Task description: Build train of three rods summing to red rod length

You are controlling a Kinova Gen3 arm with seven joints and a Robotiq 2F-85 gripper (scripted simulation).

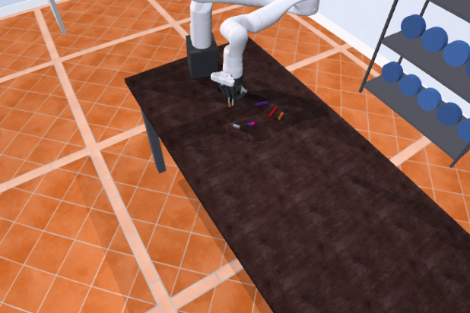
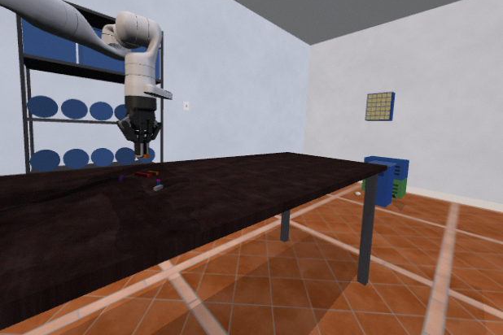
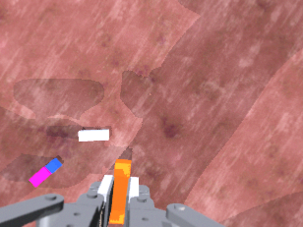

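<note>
My hand is 70 mm short of the magenta rod, 50 mm to the right of it and 110 mm above it. The rest, counted from my hand: purple rod 10 mm ahead, 170 mm to the left, 110 mm below; then grey rod 40 mm ahead, 10 mm to the right, 110 mm below; then blue rod 70 mm ahead, 40 mm to the left, 110 mm below.
</note>
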